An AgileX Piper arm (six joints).
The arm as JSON. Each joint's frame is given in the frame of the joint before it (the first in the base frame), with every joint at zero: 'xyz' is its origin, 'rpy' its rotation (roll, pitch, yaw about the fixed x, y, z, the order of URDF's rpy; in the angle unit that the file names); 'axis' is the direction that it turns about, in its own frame. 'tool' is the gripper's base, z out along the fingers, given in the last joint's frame.
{
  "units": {
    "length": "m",
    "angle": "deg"
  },
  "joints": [
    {
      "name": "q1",
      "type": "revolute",
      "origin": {
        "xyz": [
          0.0,
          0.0,
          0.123
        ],
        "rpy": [
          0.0,
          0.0,
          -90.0
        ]
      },
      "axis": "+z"
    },
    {
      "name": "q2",
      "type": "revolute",
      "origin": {
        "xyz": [
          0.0,
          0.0,
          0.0
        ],
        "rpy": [
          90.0,
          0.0,
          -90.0
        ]
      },
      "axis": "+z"
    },
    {
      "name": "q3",
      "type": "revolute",
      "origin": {
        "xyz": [
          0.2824,
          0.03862,
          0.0
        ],
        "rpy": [
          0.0,
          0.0,
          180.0
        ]
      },
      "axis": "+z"
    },
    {
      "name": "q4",
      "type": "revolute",
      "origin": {
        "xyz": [
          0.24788,
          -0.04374,
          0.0
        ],
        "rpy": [
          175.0,
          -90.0,
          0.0
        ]
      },
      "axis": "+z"
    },
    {
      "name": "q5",
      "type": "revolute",
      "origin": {
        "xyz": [
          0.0,
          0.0,
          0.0
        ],
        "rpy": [
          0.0,
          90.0,
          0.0
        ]
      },
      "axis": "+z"
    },
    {
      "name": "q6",
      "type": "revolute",
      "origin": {
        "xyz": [
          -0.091,
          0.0,
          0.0
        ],
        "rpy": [
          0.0,
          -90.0,
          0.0
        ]
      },
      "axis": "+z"
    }
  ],
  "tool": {
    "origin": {
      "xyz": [
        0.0,
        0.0,
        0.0
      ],
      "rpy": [
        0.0,
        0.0,
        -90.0
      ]
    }
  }
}
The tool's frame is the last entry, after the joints.
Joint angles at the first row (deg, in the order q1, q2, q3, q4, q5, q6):
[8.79, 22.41, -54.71, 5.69, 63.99, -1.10]
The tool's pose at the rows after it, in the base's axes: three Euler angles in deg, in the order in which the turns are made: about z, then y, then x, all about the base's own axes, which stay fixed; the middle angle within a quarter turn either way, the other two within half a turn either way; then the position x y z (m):
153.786, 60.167, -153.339, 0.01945, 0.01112, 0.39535
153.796, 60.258, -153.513, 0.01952, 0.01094, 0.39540
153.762, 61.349, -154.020, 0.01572, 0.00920, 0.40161
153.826, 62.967, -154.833, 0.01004, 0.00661, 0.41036
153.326, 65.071, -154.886, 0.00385, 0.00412, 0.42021
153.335, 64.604, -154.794, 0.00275, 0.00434, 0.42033
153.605, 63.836, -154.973, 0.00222, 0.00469, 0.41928
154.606, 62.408, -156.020, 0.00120, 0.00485, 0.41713
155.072, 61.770, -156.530, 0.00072, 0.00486, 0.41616
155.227, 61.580, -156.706, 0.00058, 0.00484, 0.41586
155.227, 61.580, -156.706, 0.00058, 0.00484, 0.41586
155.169, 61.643, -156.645, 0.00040, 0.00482, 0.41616
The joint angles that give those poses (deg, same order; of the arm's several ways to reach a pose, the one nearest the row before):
[8.78, 22.41, -54.71, 5.63, 63.92, -1.15]
[8.79, 22.41, -54.71, 5.50, 63.87, -1.23]
[8.79, 22.41, -56.28, 4.67, 64.55, -1.22]
[8.79, 22.41, -58.52, 3.46, 65.48, -1.22]
[8.79, 22.41, -60.92, 2.40, 65.98, -1.22]
[8.79, 22.41, -61.16, 2.65, 66.63, -1.22]
[8.79, 22.41, -61.16, 2.93, 67.35, -1.22]
[8.79, 22.41, -61.16, 3.11, 68.85, -1.22]
[8.79, 22.41, -61.16, 3.16, 69.53, -1.22]
[8.79, 22.41, -61.16, 3.15, 69.74, -1.22]
[8.79, 22.41, -61.16, 3.15, 69.74, -1.22]
[8.79, 22.41, -61.23, 3.16, 69.74, -1.23]

